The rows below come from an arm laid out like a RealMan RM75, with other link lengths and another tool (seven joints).
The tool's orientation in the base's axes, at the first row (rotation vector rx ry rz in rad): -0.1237, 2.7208, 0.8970
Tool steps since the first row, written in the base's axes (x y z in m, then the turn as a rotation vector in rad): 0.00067, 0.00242, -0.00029, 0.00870, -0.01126, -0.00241; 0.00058, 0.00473, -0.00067, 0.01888, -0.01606, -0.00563; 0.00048, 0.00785, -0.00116, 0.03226, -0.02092, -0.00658; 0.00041, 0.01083, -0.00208, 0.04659, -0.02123, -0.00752; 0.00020, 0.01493, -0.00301, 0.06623, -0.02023, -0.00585; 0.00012, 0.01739, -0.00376, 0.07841, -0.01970, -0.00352
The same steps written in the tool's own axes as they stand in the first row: -0.00055, 0.00167, 0.00182, -0.00771, -0.01187, -0.00283; -0.00035, 0.00333, 0.00346, -0.01658, -0.01925, -0.00086; -0.00010, 0.00557, 0.00567, -0.02916, -0.02591, 0.00007; 0.00024, 0.00746, 0.00813, -0.04264, -0.02906, 0.00391; 0.00073, 0.01026, 0.01124, -0.06195, -0.03054, 0.00774; 0.00103, 0.01182, 0.01326, -0.07429, -0.03079, 0.00907
